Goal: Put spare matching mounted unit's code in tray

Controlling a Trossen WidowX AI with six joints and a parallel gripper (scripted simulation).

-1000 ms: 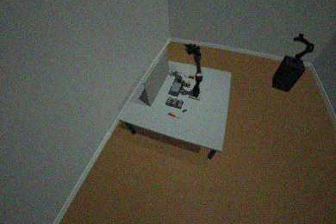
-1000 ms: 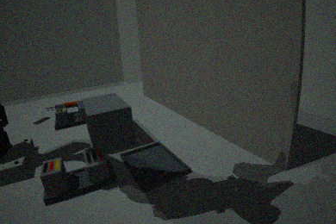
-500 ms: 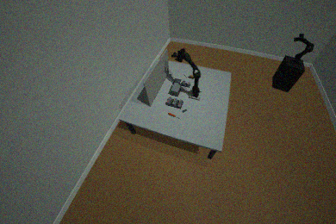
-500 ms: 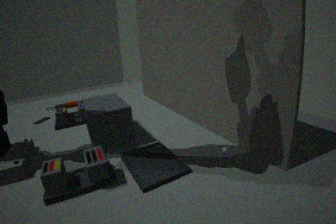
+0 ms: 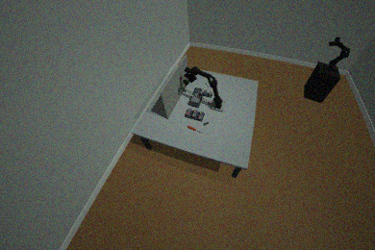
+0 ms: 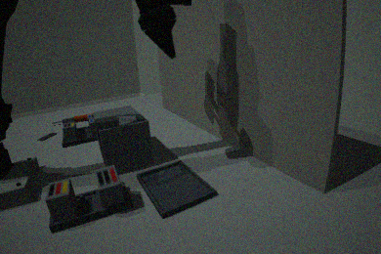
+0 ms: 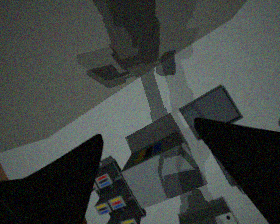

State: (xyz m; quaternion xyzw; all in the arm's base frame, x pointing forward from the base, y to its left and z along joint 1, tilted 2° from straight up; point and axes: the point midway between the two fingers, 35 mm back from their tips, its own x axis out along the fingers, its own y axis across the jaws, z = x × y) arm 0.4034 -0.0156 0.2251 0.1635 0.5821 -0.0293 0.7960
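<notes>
Right now my gripper tip is 210 mm past the grey spare, 260 mm to the right of it and 190 mm above it. From my gripper tip the other things lie so: tall grey panel (120 mm ahead, 70 mm to the left, 10 mm below); dark flat tray (60 mm behind, 130 mm to the right, 230 mm below); grey mounted unit (130 mm behind, 50 mm to the left, 180 mm below).
</notes>
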